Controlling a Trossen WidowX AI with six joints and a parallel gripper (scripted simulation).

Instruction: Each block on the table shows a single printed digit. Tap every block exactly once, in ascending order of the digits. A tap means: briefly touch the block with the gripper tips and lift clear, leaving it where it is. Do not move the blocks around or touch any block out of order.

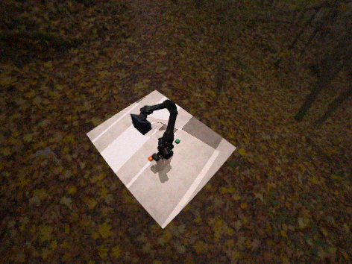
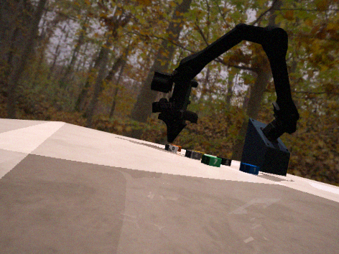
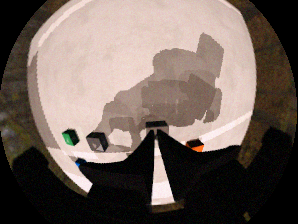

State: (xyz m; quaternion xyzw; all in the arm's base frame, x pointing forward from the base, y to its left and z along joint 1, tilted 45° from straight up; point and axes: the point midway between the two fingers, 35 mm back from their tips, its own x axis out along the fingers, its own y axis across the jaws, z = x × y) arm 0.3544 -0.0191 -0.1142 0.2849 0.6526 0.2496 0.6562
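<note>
Now: gripper tip 20 mm above the white block and 10 mm past it. From my gripper tip the other things lie so: orange block: 80 mm to the right, 70 mm behind, 20 mm below; grey block: 110 mm to the left, 20 mm below, 20 mm behind; yellow block: 90 mm behind, 40 mm to the left, 20 mm below.
</note>
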